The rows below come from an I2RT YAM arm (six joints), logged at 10 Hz.
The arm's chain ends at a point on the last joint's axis. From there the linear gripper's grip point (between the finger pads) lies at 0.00 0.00 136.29 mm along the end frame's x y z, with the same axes.
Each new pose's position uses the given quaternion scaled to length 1; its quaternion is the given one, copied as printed.
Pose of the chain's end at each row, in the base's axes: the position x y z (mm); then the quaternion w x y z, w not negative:
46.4 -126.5 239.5 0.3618 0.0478 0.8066 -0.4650
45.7 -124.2 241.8 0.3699 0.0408 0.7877 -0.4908
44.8 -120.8 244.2 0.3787 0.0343 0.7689 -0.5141
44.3 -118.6 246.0 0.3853 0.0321 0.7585 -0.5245
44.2 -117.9 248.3 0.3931 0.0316 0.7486 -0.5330
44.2 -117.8 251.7 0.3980 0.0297 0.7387 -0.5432
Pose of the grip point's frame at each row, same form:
119.9 -233.4 197.8 0.3618 0.0478 0.8066 -0.4650
119.7 -233.7 208.5 0.3699 0.0408 0.7877 -0.4908
119.4 -232.1 219.0 0.3787 0.0343 0.7689 -0.5141
119.4 -230.4 225.2 0.3853 0.0321 0.7585 -0.5245
119.8 -230.0 231.6 0.3931 0.0316 0.7486 -0.5330
119.9 -230.4 239.0 0.3980 0.0297 0.7387 -0.5432

